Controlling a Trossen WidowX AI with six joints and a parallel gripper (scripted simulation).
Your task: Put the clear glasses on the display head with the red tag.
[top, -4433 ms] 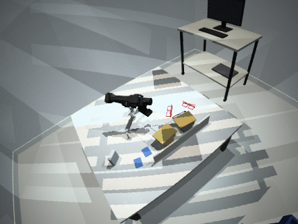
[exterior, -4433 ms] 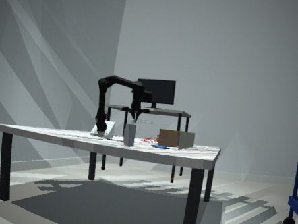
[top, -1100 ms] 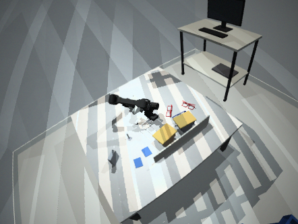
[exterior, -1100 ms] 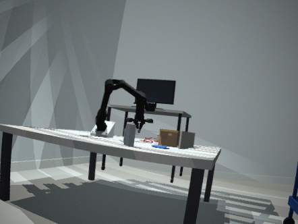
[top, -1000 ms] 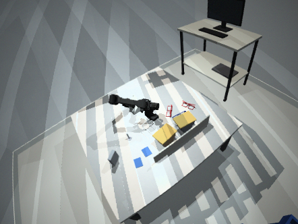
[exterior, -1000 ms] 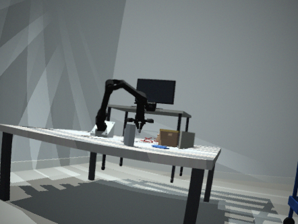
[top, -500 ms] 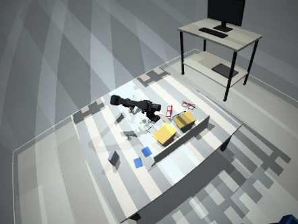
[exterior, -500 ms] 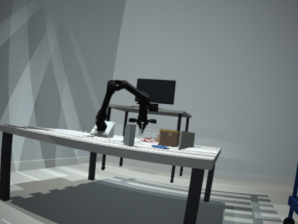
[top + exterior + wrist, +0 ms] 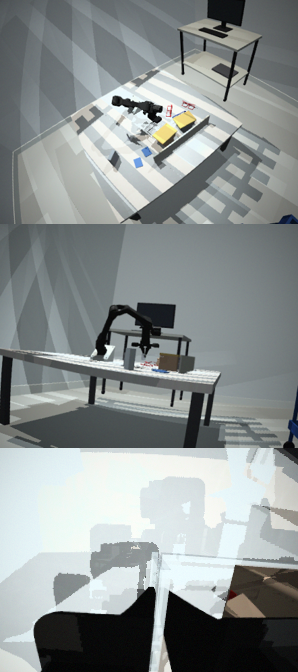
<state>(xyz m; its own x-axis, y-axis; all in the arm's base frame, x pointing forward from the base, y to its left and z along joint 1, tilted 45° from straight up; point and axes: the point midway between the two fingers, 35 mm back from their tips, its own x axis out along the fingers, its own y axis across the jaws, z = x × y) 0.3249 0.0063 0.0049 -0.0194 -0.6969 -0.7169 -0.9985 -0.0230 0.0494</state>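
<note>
My gripper tip is 15 cm short of the brown display head, 3 cm to the left of it and 1 cm above it. The rest, counted from my gripper tip: grey block: 46 cm to the right, 4 cm ahead, 1 cm below; then long grey wall: 30 cm ahead, 7 cm to the left, 1 cm below.
</note>
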